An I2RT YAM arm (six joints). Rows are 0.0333 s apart.
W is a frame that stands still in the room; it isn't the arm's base.
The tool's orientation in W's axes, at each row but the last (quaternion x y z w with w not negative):
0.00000, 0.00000, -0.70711, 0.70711
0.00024, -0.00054, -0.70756, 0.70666
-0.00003, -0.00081, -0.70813, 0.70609
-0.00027, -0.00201, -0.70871, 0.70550
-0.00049, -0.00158, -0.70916, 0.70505
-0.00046, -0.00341, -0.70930, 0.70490
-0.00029, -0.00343, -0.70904, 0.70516
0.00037, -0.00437, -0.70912, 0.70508
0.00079, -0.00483, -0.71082, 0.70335
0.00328, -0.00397, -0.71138, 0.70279
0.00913, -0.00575, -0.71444, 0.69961
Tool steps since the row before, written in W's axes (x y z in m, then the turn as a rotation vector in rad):
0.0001, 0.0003, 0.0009, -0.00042, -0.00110, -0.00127
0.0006, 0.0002, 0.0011, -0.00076, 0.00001, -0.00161
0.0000, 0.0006, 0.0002, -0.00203, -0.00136, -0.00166
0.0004, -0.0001, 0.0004, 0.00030, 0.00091, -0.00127
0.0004, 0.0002, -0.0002, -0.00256, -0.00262, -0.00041
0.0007, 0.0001, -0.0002, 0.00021, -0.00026, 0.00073
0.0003, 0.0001, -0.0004, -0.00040, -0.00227, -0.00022
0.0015, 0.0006, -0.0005, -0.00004, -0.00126, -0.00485
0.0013, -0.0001, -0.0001, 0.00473, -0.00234, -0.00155
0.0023, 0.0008, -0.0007, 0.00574, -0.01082, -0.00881
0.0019, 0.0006, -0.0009, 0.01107, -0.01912, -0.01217
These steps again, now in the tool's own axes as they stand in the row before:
-0.0003, 0.0001, 0.0009, 0.00110, -0.00042, -0.00127
-0.0002, 0.0006, 0.0011, -0.00001, -0.00076, -0.00161
-0.0006, 0.0000, 0.0002, 0.00136, -0.00203, -0.00166
0.0001, 0.0004, 0.0004, -0.00092, 0.00029, -0.00127
-0.0002, 0.0004, -0.0002, 0.00263, -0.00255, -0.00041
-0.0001, 0.0007, -0.0002, 0.00026, 0.00021, 0.00073
-0.0001, 0.0003, -0.0004, 0.00227, -0.00039, -0.00023
-0.0006, 0.0015, -0.0005, 0.00123, -0.00007, -0.00486
0.0001, 0.0013, -0.0001, 0.00228, 0.00474, -0.00160
-0.0008, 0.0023, -0.0007, 0.01074, 0.00578, -0.00888
-0.0006, 0.0019, -0.0009, 0.01894, 0.01121, -0.01231

